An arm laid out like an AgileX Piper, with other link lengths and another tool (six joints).
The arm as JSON. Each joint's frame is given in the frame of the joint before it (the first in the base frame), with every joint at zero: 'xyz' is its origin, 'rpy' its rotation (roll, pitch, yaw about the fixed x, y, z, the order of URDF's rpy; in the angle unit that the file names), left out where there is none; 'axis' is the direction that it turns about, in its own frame. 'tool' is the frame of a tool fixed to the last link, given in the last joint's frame.
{
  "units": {
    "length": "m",
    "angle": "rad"
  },
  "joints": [
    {
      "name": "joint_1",
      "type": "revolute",
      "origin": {
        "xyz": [
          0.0,
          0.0,
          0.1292
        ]
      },
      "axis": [
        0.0,
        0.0,
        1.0
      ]
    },
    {
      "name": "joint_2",
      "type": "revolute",
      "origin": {
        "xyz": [
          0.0,
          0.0,
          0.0
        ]
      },
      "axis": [
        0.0,
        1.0,
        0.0
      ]
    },
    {
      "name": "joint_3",
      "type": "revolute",
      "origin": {
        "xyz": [
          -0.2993,
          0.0,
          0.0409
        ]
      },
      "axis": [
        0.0,
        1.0,
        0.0
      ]
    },
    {
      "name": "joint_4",
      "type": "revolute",
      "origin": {
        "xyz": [
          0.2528,
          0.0,
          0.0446
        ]
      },
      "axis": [
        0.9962,
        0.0,
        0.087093
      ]
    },
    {
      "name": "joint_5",
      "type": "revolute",
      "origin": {
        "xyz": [
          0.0,
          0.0,
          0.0
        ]
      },
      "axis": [
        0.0,
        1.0,
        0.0
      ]
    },
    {
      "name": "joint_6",
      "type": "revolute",
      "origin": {
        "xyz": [
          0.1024,
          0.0,
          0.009
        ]
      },
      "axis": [
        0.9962,
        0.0,
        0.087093
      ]
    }
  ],
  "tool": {
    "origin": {
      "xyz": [
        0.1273,
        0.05,
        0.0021
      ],
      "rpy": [
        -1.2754,
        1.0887,
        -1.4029
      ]
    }
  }
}
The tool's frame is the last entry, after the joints.
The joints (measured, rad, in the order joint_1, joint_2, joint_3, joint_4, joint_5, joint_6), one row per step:
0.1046 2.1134 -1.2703 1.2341 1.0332 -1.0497
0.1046 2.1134 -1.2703 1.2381 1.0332 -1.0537
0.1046 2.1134 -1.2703 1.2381 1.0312 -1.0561
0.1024 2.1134 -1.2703 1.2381 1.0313 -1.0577
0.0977 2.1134 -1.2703 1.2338 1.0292 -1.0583
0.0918 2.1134 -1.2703 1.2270 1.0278 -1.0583
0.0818 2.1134 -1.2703 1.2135 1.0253 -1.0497
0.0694 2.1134 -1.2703 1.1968 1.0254 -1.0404
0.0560 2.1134 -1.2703 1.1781 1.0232 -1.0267
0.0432 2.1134 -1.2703 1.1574 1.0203 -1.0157
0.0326 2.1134 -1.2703 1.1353 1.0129 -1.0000
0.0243 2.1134 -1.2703 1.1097 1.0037 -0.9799
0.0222 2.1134 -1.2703 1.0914 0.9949 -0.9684
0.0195 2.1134 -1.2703 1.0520 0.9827 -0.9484
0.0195 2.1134 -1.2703 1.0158 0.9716 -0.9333
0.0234 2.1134 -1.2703 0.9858 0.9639 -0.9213
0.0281 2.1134 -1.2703 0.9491 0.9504 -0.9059
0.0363 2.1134 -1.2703 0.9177 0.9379 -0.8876
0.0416 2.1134 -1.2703 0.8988 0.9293 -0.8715
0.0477 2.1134 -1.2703 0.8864 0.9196 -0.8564
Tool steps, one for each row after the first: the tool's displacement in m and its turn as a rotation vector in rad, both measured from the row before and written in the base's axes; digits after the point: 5 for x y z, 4 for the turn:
0.00039 0.00024 0.00053 0.0025 -0.0030 -0.0005
0.00027 -0.00014 -0.00033 -0.0014 -0.0028 0.0000
0.00048 -0.00086 -0.00003 -0.0001 -0.0013 -0.0012
0.00095 -0.00224 -0.00097 -0.0045 -0.0016 -0.0029
0.00079 -0.00284 -0.00125 -0.0058 -0.0010 -0.0022
0.00141 -0.00489 -0.00222 -0.0104 0.0052 -0.0073
0.00104 -0.00592 -0.00234 -0.0111 0.0066 -0.0063
0.00153 -0.00659 -0.00284 -0.0134 0.0092 -0.0101
0.00105 -0.00664 -0.00328 -0.0156 0.0067 -0.0072
0.00133 -0.00619 -0.00393 -0.0188 0.0084 -0.0100
0.00084 -0.00573 -0.00453 -0.0219 0.0107 -0.0095
0.00008 -0.00285 -0.00354 -0.0173 0.0042 -0.0027
-0.00161 -0.00517 -0.00678 -0.0337 0.0081 0.0032
-0.00204 -0.00402 -0.00615 -0.0312 0.0045 0.0074
-0.00269 -0.00187 -0.00483 -0.0251 0.0036 0.0112
-0.00229 -0.00281 -0.00620 -0.0328 0.0019 0.0105
-0.00222 -0.00095 -0.00517 -0.0281 0.0036 0.0086
-0.00089 -0.00049 -0.00306 -0.0171 0.0043 0.0010
-0.00005 0.00044 -0.00229 -0.0129 0.0027 -0.0026

